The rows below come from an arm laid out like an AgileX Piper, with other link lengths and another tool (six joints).
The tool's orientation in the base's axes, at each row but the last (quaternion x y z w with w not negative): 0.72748 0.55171 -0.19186 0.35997; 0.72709 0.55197 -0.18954 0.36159; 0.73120 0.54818 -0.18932 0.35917; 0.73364 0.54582 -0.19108 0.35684; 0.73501 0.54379 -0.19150 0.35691; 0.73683 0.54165 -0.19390 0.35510; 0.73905 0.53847 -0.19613 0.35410; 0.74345 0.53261 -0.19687 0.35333; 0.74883 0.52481 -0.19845 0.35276; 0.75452 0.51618 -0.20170 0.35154; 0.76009 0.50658 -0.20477 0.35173; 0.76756 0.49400 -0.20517 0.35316; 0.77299 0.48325 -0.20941 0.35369
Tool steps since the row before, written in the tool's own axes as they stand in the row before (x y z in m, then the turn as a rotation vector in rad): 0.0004 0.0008 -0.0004 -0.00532 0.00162 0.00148; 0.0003 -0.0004 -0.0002 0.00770 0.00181 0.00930; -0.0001 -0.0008 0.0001 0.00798 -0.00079 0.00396; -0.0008 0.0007 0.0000 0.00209 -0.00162 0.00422; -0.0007 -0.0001 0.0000 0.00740 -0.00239 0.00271; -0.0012 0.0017 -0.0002 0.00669 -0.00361 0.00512; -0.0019 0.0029 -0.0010 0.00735 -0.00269 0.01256; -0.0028 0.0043 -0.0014 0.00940 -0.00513 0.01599; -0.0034 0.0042 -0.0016 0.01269 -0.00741 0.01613; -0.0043 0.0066 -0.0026 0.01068 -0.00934 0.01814; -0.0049 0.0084 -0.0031 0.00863 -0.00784 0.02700; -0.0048 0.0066 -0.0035 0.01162 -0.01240 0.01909; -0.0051 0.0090 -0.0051 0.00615 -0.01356 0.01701
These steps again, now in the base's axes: 0.0008 0.0005 0.0002 0.00001 -0.00484 0.00312; -0.0003 0.0004 -0.0002 0.00530 -0.00194 -0.01082; -0.0008 0.0000 -0.0003 0.00233 0.00252 -0.00826; 0.0004 -0.0006 0.0008 -0.00037 -0.00146 -0.00475; -0.0003 -0.0004 0.0004 0.00053 0.00329 -0.00753; 0.0012 -0.0009 0.0015 -0.00061 0.00125 -0.00906; 0.0020 -0.0010 0.0029 0.00116 -0.00394 -0.01422; 0.0029 -0.0016 0.0042 -0.00010 -0.00468 -0.01867; 0.0025 -0.0019 0.0047 -0.00098 -0.00220 -0.02169; 0.0043 -0.0023 0.0067 -0.00342 -0.00454 -0.02232; 0.0056 -0.0028 0.0081 -0.00247 -0.01276 -0.02638; 0.0038 -0.0021 0.0078 -0.00558 -0.00384 -0.02464; 0.0057 -0.0018 0.0099 -0.00909 -0.00523 -0.02003
